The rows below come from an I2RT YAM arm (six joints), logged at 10 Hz.
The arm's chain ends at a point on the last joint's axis. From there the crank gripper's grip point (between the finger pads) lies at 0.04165 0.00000 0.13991 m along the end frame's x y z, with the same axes.
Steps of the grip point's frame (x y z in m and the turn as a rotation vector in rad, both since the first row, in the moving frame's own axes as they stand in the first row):
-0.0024 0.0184 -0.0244 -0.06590 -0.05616 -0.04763
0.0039 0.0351 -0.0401 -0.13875 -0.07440 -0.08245
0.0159 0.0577 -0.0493 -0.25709 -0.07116 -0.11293
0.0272 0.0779 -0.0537 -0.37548 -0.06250 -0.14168
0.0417 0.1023 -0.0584 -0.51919 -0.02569 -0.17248
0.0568 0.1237 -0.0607 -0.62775 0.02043 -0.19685
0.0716 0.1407 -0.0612 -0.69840 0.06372 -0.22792
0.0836 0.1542 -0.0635 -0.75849 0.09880 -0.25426
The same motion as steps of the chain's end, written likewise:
0.0053 0.0109 -0.0263 -0.06590 -0.05616 -0.04763
0.0137 0.0186 -0.0417 -0.13875 -0.07440 -0.08245
0.0241 0.0259 -0.0479 -0.25709 -0.07116 -0.11293
0.0325 0.0314 -0.0473 -0.37548 -0.06250 -0.14168
0.0396 0.0395 -0.0428 -0.51919 -0.02569 -0.17248
0.0466 0.0502 -0.0358 -0.62775 0.02043 -0.19685
0.0539 0.0621 -0.0291 -0.69840 0.06372 -0.22792
0.0599 0.0718 -0.0249 -0.75849 0.09880 -0.25426

